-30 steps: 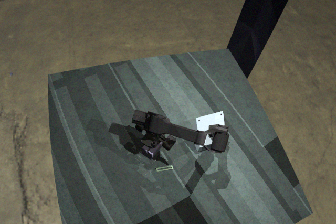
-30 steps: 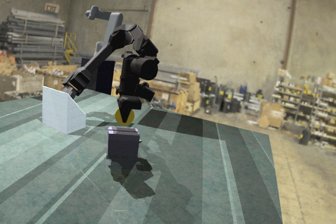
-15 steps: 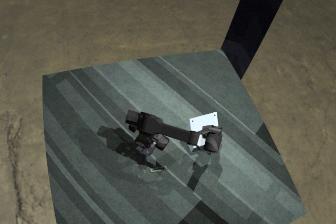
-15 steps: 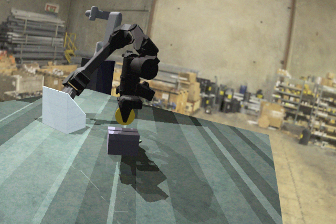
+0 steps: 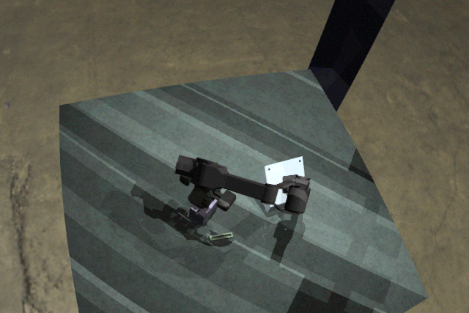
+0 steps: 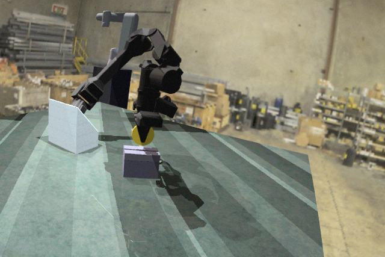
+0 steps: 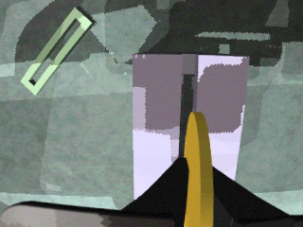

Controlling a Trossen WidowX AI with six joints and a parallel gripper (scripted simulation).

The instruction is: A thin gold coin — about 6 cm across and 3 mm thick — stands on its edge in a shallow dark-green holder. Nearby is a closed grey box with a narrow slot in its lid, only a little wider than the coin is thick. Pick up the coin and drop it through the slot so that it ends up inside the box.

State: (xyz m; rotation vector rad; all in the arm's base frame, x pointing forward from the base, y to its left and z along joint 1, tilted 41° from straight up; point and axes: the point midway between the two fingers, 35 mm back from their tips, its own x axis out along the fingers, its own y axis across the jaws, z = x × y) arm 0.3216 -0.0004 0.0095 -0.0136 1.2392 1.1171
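The gold coin is 2 cm above my gripper tip.
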